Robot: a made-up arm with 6 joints.
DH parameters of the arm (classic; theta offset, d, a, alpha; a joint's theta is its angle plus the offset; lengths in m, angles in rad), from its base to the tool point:
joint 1: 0 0.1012 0 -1.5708
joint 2: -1.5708 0 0.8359 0
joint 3: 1.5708 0.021 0 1.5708
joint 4: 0 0.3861 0 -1.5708
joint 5: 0 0 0 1.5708
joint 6: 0 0.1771 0 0
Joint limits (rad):
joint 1: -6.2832..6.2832
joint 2: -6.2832..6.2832
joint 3: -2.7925..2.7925
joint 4: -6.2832..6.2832
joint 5: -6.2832..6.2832
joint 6: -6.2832..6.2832
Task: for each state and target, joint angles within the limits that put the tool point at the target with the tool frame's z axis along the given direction. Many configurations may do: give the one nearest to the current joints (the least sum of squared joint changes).
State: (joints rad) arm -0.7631 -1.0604 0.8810 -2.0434 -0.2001 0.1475
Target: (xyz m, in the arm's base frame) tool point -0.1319 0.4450 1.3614 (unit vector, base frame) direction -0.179 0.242 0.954
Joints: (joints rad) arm -1.2759 -0.5637 0.6484 -2.8706 0.3865 0.1475
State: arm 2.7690 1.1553 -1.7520 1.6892 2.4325 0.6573
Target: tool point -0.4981 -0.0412 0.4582 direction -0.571 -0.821 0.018
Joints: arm 2.8338 1.2321 -2.6045 1.4915 1.8609 0.6573
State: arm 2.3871 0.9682 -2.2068 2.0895 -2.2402 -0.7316
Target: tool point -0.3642 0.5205 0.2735 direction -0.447 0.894 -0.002
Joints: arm 2.1920 1.4855 -2.7905 2.5943 -2.8352 -0.7316
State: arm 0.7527 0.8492 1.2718 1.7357 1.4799 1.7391
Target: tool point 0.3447 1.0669 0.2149 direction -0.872 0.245 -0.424
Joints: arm 1.0986 1.1833 0.7228 1.0937 1.5997 1.7391
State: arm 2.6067 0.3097 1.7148 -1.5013 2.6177 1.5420
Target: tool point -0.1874 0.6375 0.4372 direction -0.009 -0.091 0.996
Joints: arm 1.8169 0.8634 2.1643 -0.8404 3.1831 1.5420
